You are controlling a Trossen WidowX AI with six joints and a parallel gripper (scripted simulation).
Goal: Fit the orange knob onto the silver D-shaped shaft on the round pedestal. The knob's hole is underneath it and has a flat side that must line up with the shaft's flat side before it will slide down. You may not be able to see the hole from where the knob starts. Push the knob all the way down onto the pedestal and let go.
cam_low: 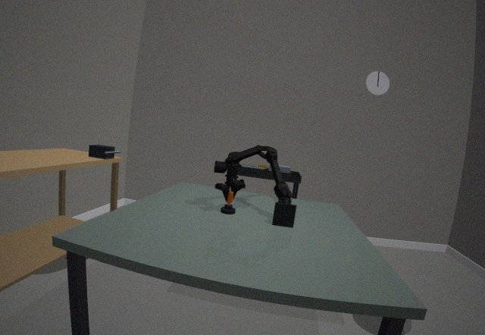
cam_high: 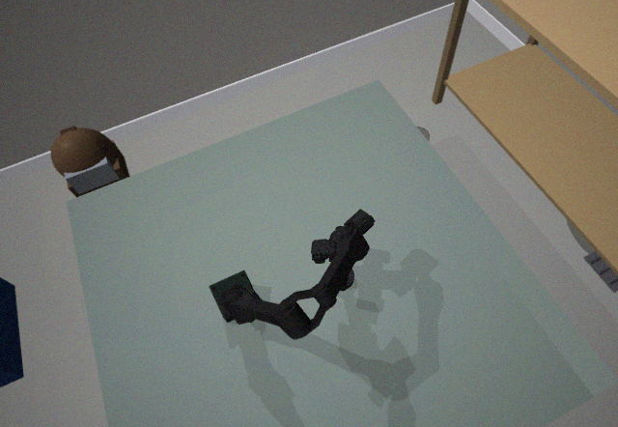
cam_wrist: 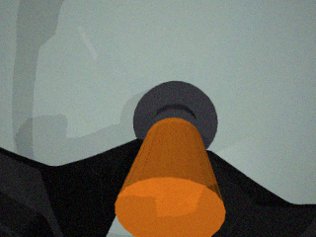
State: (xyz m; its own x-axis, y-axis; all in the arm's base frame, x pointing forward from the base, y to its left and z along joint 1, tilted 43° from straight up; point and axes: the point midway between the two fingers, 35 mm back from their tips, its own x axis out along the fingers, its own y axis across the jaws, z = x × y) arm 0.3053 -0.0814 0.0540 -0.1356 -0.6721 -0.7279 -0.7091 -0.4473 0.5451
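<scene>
My gripper tip is 4 cm above the dark round pedestal. The rest, counted from my gripper tip: orange knob 3 cm above.
</scene>
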